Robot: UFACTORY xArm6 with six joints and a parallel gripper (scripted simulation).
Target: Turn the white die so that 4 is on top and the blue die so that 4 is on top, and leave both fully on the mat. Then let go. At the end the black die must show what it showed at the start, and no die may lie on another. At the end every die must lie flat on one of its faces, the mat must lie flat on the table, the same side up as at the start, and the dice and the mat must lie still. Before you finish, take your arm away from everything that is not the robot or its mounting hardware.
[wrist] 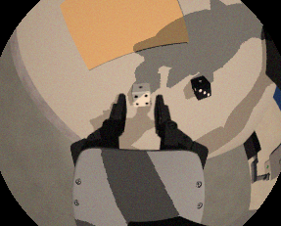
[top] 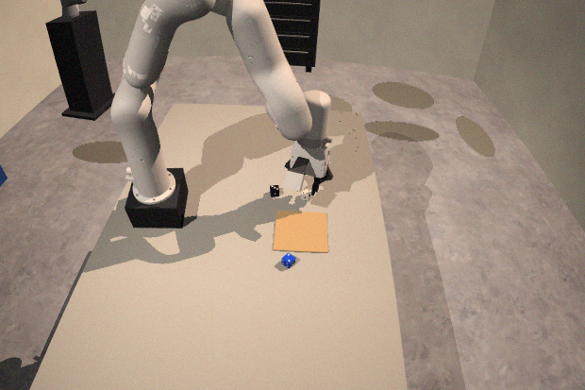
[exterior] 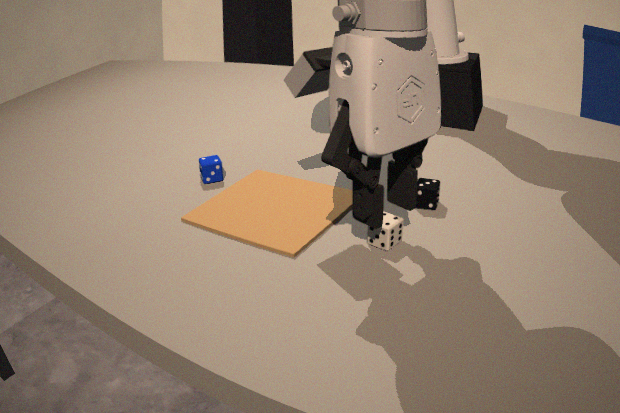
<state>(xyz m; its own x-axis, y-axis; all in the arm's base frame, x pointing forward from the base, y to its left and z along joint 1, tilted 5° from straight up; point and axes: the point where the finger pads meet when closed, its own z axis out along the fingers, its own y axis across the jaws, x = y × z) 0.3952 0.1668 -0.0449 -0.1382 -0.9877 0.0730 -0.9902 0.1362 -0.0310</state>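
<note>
My gripper is now 4 cm above the white die. Round my hand: blue die (24 cm to the right, 4 cm below); then orange mat (1 cm ahead, 13 cm to the right, 5 cm below); then black die (9 cm behind, 1 cm to the right, 4 cm below).
</note>
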